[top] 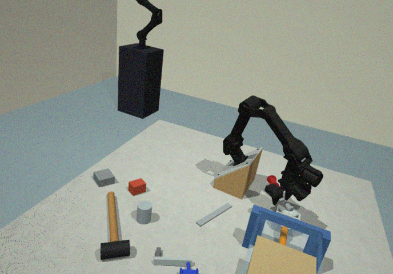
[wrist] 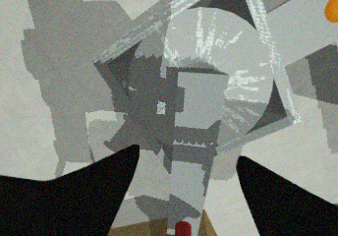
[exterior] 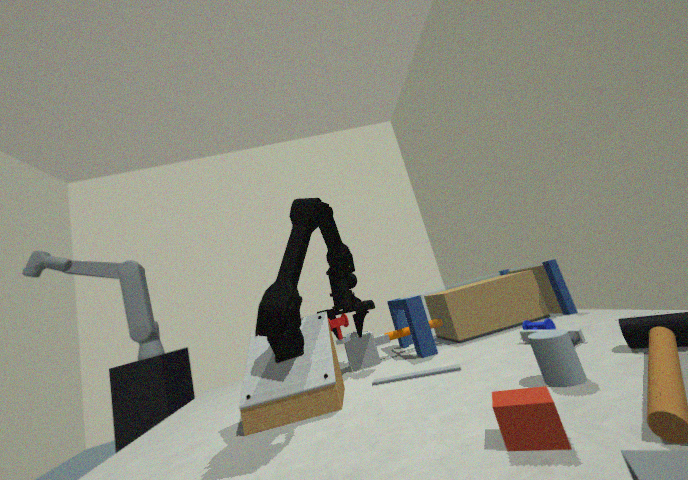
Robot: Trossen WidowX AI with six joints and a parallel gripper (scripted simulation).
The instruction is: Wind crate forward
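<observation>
My gripper tip is now 1 cm past the red-knobbed crank handle, 2 cm to the left of it and 2 cm below it. From my gripper tip the other things lie so: blue steel frame: 18 cm ahead, 5 cm to the left, 2 cm above; then red knob: 3 cm behind, 5 cm to the right, 5 cm above; then winch: 1 cm ahead, 3 cm to the left, 6 cm below.
</observation>
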